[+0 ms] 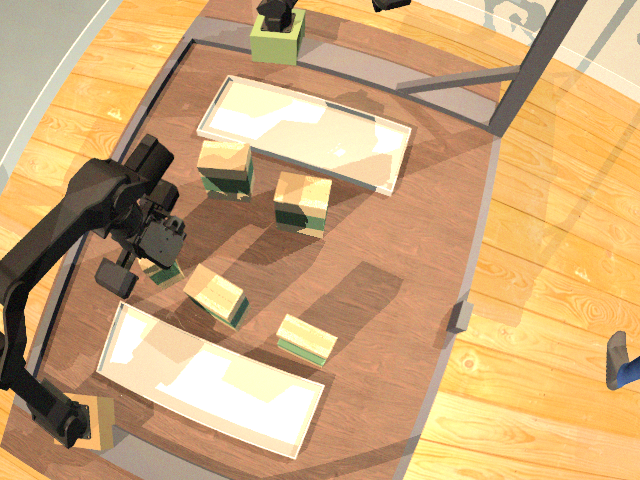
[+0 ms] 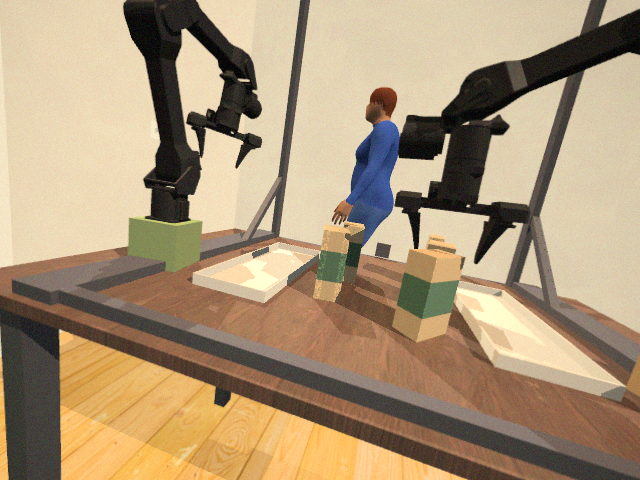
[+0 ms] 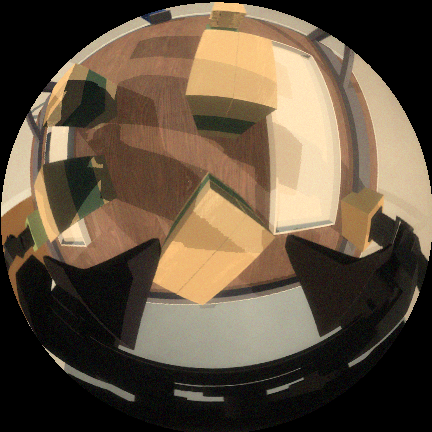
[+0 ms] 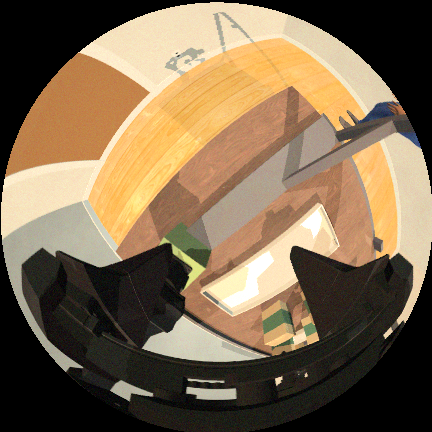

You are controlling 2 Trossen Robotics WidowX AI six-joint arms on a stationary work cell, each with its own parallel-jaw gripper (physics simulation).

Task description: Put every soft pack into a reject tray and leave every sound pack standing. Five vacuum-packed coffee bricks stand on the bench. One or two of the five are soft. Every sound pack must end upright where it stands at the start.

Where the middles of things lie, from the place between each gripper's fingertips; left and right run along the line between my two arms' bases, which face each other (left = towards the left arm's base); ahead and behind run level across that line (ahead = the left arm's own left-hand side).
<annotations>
I see my right gripper 17 cm short of the tan block [image 1: 99, 407], 92 cm to the right of it and 18 cm above it.
My left hand is 34 cm to the right of the tan block, 8 cm above it and 3 cm short of it.
</annotations>
